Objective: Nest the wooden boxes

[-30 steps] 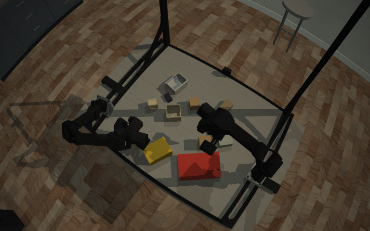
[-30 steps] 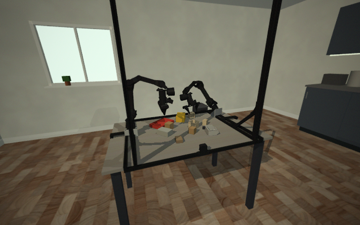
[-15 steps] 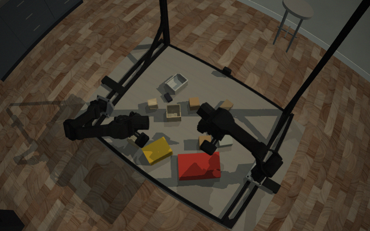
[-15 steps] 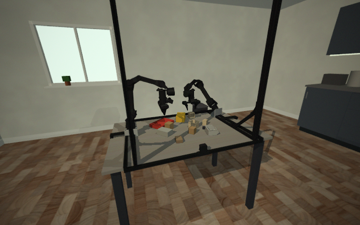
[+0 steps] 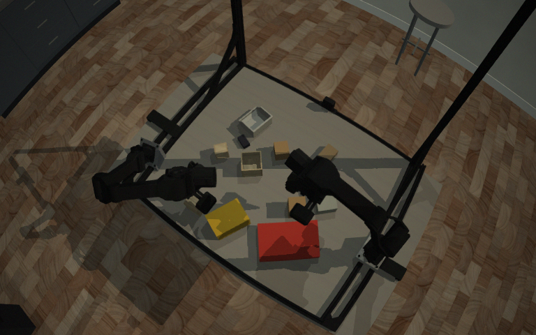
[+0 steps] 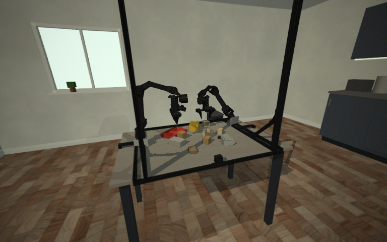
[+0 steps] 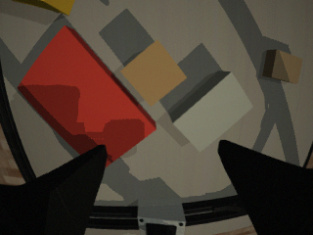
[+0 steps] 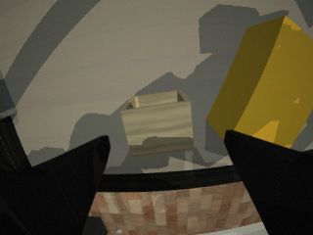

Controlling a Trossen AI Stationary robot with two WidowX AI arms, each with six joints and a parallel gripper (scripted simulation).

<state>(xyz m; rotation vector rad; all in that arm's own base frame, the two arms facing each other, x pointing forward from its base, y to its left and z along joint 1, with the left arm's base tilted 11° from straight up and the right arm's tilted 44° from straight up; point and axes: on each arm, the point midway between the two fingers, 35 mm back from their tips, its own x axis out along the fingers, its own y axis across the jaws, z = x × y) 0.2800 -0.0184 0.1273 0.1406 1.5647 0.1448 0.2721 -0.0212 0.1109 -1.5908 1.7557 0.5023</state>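
My right hand is 1 cm short of the yellow block, 12 cm to the right of it and 9 cm above it. Round my right hand: dark block (30 cm behind, 3 cm to the left, 12 cm below); then white tray (39 cm behind, 4 cm to the left, 10 cm below); then red block (1 cm behind, 34 cm to the left, 11 cm below).
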